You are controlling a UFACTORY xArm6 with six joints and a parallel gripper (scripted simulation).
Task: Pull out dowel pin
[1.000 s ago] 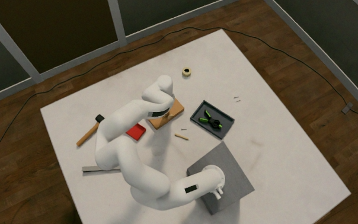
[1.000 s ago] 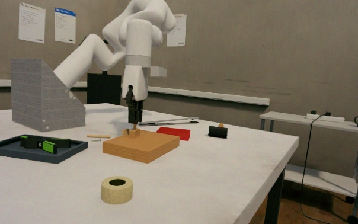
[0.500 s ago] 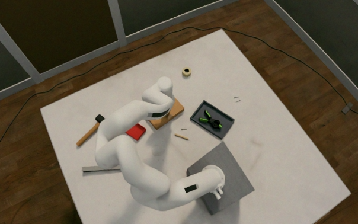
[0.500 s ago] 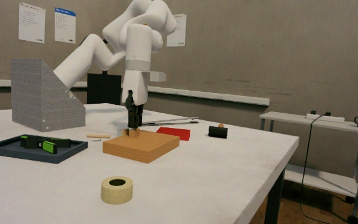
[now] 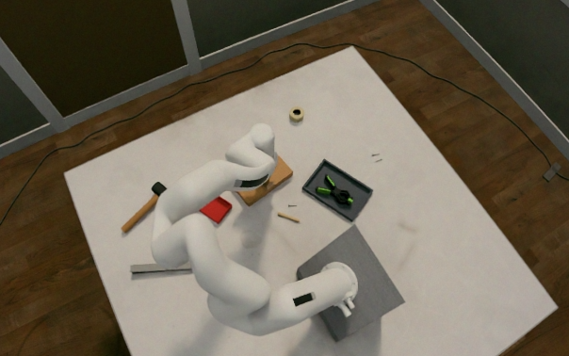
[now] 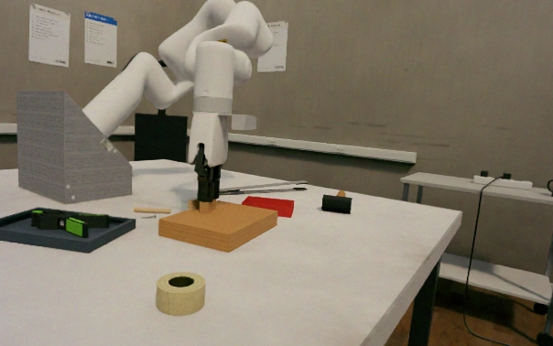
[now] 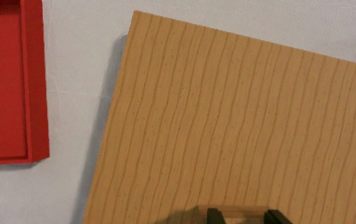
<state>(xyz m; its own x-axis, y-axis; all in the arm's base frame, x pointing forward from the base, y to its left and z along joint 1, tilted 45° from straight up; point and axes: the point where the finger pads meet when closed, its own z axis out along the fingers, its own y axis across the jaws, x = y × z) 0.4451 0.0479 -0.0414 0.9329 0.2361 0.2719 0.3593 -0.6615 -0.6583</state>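
Right now my hand is 2 cm above the dowel pin. Also, from my hand: loose dowel: 15 cm behind, 7 cm below, 1 cm to the right; then small wooden block: 3 cm below; then red tray: 20 cm to the left, 7 cm below, 2 cm ahead.
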